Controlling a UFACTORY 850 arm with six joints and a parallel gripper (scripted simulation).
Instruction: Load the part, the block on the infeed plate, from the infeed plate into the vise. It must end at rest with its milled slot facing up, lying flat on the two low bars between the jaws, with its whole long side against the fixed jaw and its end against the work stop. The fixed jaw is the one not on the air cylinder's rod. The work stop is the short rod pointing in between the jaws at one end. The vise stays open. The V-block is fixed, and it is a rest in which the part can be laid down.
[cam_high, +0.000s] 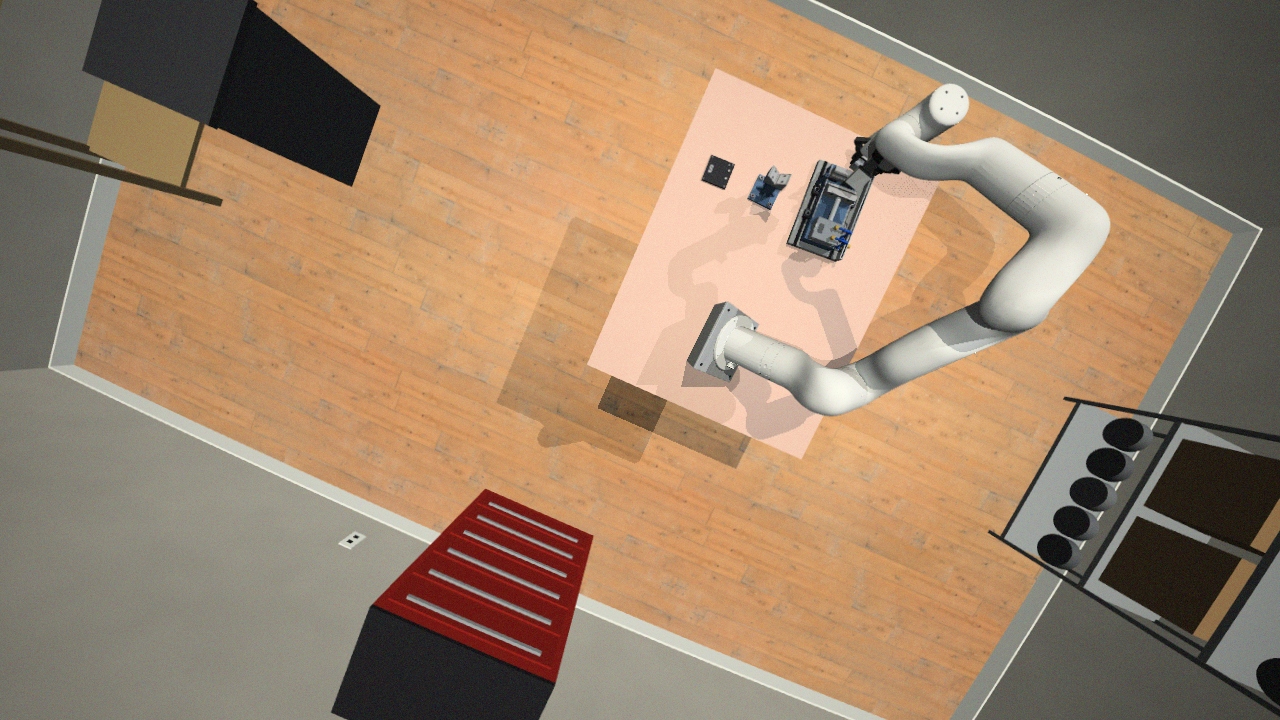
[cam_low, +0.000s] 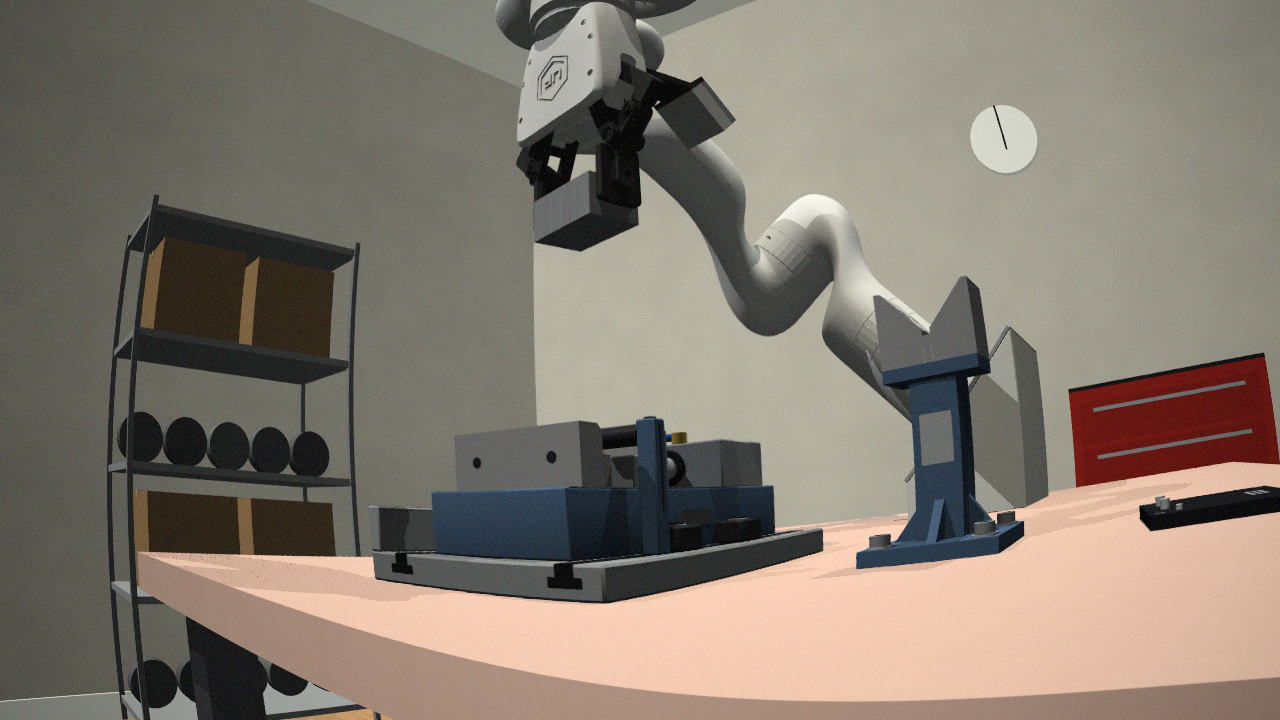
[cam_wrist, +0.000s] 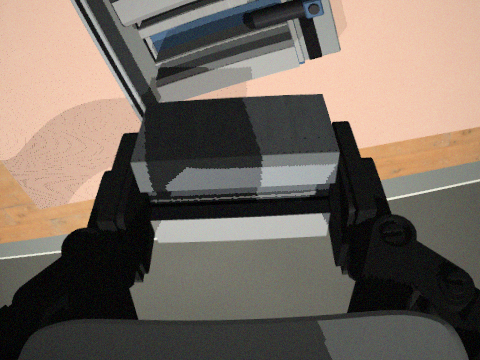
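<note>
The moving jaw lies 20 mm behind my hand, 20 mm to the right of it and 170 mm below it. Round my hand: cylinder rod: 80 mm behind, 30 mm to the right, 170 mm below; work stop rod: 10 mm ahead, 30 mm to the left, 160 mm below; part: right at my hand.
</note>
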